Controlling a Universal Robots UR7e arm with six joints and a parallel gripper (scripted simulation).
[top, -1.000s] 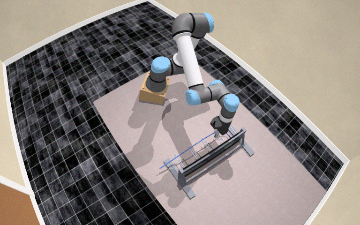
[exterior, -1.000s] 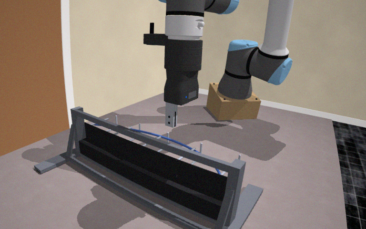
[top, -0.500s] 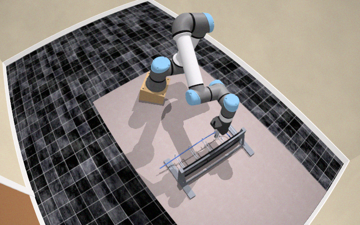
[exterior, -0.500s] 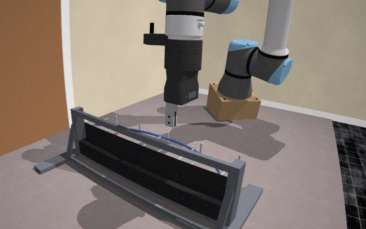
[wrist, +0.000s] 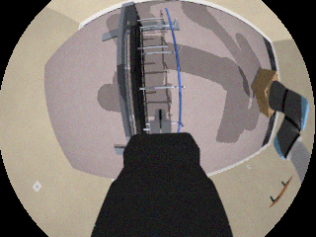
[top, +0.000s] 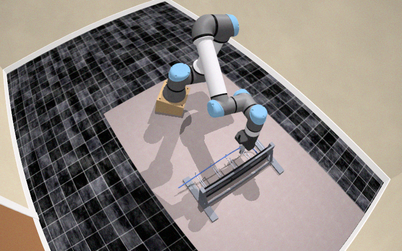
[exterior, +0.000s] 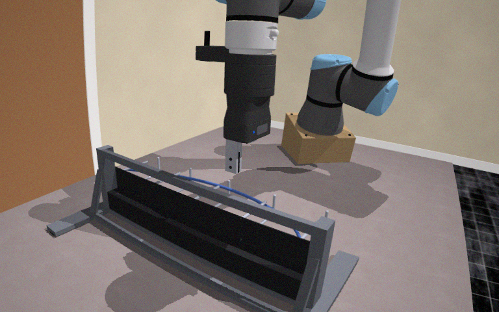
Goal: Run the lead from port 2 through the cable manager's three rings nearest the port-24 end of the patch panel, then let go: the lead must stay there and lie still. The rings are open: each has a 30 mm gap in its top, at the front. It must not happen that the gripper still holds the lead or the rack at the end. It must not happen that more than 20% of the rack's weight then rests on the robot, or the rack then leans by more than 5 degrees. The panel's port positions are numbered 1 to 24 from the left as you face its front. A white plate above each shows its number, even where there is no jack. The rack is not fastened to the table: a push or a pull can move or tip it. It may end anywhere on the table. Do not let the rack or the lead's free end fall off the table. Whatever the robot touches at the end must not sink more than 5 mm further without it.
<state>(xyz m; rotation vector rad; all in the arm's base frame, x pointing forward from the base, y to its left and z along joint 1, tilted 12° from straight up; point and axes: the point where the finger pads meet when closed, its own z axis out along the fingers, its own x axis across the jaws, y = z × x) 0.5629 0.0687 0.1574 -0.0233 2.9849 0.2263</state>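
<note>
The rack lies 10 cm below my hand, 6 cm ahead of it and 5 cm to the right of it.
</note>
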